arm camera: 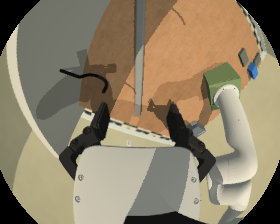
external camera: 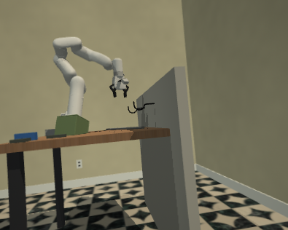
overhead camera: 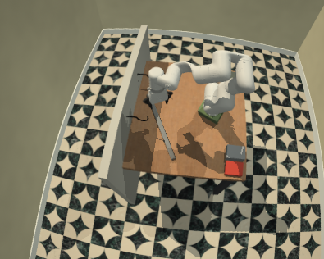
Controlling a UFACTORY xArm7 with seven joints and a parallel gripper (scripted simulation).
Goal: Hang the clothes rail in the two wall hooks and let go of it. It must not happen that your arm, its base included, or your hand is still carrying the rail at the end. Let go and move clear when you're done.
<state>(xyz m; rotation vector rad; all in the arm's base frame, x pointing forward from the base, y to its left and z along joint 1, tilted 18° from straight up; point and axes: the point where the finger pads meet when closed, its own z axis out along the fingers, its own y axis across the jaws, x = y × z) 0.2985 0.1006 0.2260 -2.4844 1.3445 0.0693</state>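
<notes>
My hand is 250 mm above the clothes rail. The rest, counted from my hand: grey wall panel 230 mm ahead, 90 mm to the right, 500 mm below; grey box 530 mm behind, 90 mm to the left, 230 mm below; red block 540 mm behind, 190 mm to the left, 250 mm below.
</notes>
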